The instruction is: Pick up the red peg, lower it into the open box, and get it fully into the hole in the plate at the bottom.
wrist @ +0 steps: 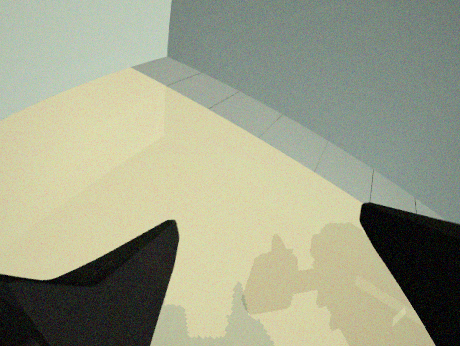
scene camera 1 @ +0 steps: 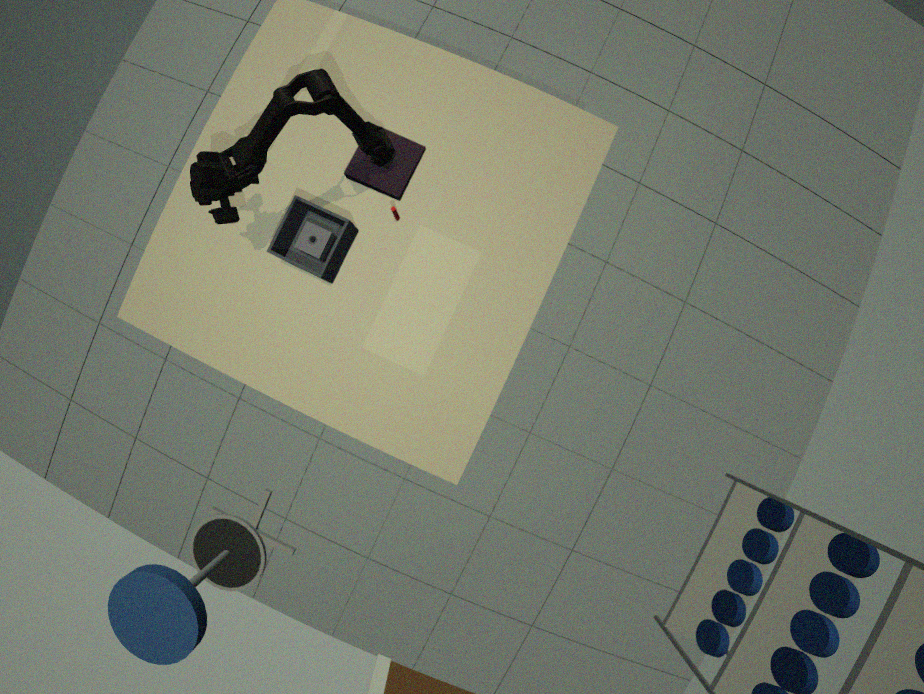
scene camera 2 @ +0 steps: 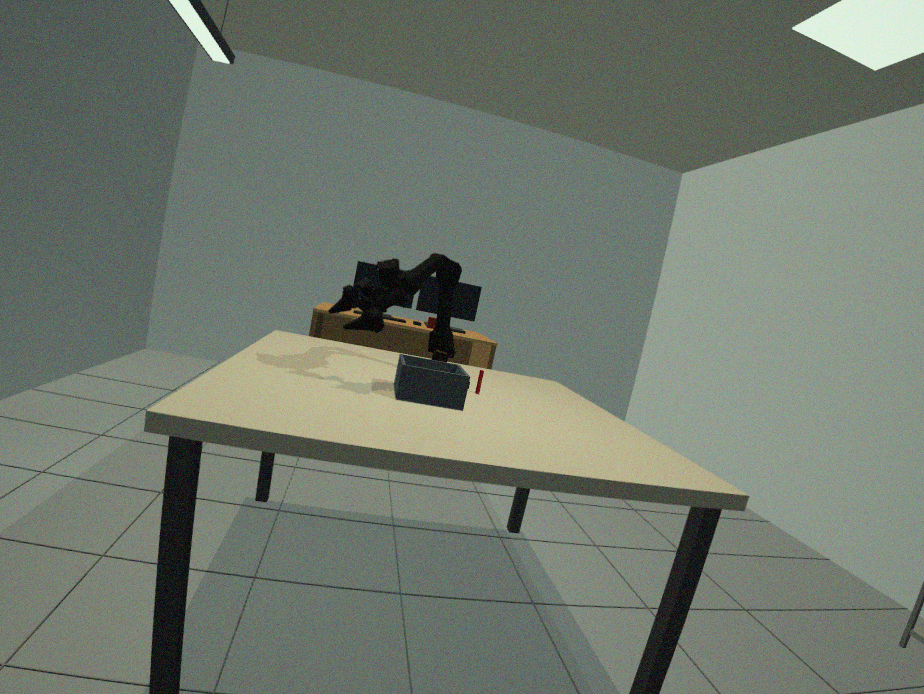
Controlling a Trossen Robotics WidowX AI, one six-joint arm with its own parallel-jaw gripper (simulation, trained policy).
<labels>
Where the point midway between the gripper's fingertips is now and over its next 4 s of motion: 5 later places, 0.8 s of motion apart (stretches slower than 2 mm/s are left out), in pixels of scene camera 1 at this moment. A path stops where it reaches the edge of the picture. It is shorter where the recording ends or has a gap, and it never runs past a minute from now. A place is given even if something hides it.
My gripper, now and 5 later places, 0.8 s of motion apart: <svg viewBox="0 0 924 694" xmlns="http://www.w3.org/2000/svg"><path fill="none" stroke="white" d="M205 196L282 237L368 216L394 216L388 217L359 219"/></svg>
</labels>
